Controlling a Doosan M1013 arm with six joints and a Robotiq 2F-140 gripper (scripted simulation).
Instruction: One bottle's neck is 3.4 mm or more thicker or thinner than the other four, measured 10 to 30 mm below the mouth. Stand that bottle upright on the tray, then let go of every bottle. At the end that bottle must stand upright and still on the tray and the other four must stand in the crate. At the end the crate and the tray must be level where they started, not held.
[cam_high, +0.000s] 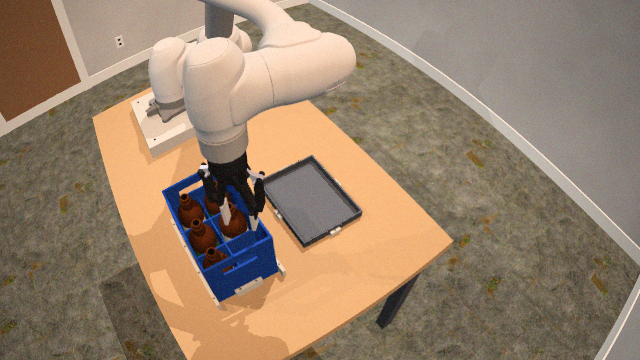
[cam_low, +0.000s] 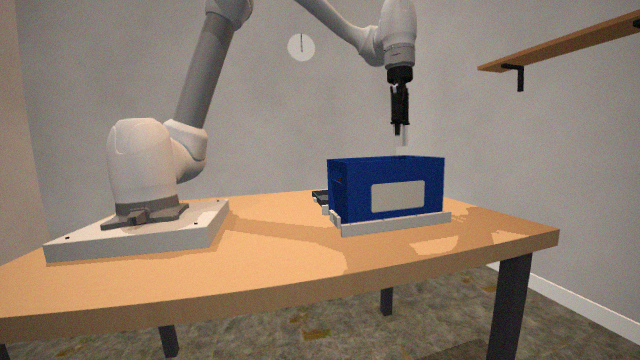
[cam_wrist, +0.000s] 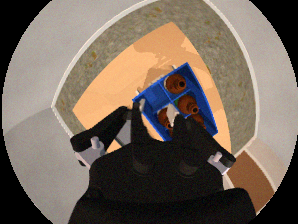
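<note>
My hand is 15 cm above the blue crate, 9 cm past it and 3 cm to the left of it. Round my hand: bottle 15 cm below, 10 cm behind, 8 cm to the right; dark tray 25 cm to the left, 22 cm below, 7 cm behind.
</note>
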